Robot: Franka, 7 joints.
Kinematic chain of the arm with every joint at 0, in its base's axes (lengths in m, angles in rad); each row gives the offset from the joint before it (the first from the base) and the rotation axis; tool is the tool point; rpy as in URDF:
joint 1: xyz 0 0 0.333 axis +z
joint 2: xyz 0 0 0 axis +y
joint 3: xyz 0 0 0.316 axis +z
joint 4: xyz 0.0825 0 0 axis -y
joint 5: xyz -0.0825 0 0.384 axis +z
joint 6: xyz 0 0 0 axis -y
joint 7: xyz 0.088 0 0 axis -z
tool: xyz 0 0 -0.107 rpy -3.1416 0 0
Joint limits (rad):
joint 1: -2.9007..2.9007
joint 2: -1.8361..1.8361
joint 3: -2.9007..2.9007
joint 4: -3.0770..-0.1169
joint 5: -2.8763..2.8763
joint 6: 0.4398..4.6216
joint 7: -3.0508..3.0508
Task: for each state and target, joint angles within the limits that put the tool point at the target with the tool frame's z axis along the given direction. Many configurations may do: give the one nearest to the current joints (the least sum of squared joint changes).
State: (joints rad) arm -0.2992 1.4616 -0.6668 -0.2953 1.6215 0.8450 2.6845
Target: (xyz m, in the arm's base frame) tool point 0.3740 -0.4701 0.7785 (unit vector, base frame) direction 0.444 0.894 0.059
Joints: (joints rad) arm -1.0923 0.9318 -0.2021 -0.1187 2.1815 1.0471 2.6845
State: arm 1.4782 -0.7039 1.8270 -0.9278 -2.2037 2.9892 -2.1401
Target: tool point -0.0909 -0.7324 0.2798 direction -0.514 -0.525 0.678
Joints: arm 2.2598 -1.2166 2.0811 -1.4937 -1.8779 1.9422 -2.1401
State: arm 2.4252 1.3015 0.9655 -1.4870 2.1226 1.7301 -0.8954
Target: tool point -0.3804 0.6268 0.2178 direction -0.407 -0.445 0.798
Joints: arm 1.7356 1.4421 0.5209 -0.8390 1.7265 0.9956 -0.8954
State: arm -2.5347 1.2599 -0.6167 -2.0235 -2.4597 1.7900 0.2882
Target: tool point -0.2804 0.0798 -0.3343 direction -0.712 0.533 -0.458
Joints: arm -2.8886 1.8361 -0.1738 -1.6287 -2.3918 1.9530 0.2882
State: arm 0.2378 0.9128 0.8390 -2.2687 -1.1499 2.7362 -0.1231
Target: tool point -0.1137 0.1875 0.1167 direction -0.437 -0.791 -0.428
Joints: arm 0.1401 1.1225 1.0135 -2.8923 -0.6406 2.1207 -0.1231
